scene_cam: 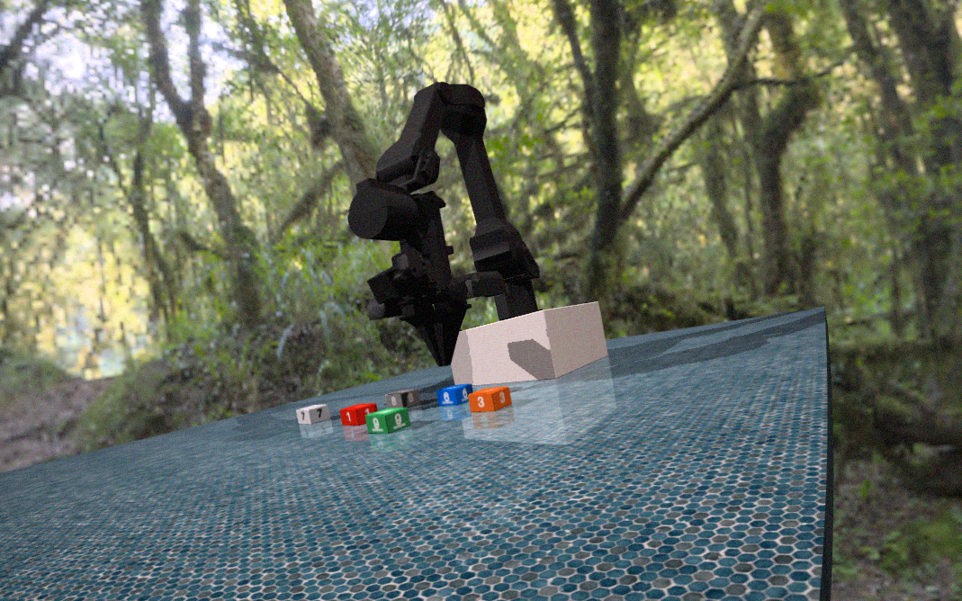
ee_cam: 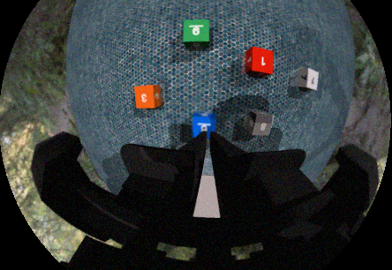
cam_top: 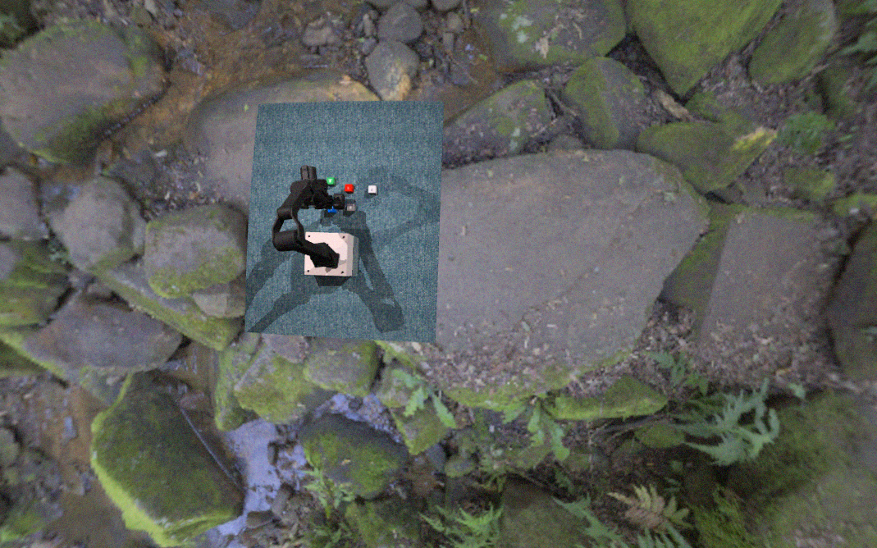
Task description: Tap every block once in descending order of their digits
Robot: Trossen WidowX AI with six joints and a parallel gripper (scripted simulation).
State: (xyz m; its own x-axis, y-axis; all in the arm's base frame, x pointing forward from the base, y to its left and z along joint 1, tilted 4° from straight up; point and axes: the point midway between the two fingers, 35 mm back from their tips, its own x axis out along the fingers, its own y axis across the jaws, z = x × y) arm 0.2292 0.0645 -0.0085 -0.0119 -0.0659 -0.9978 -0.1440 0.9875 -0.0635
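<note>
My gripper tip is now 4 cm above the blue block. Also, from my gripper tip: red block 10 cm ahead, 6 cm to the right, 4 cm below; then orange block 9 cm to the left, 4 cm below, 2 cm ahead; then grey block 8 cm to the right, 4 cm below, 1 cm ahead.
</note>
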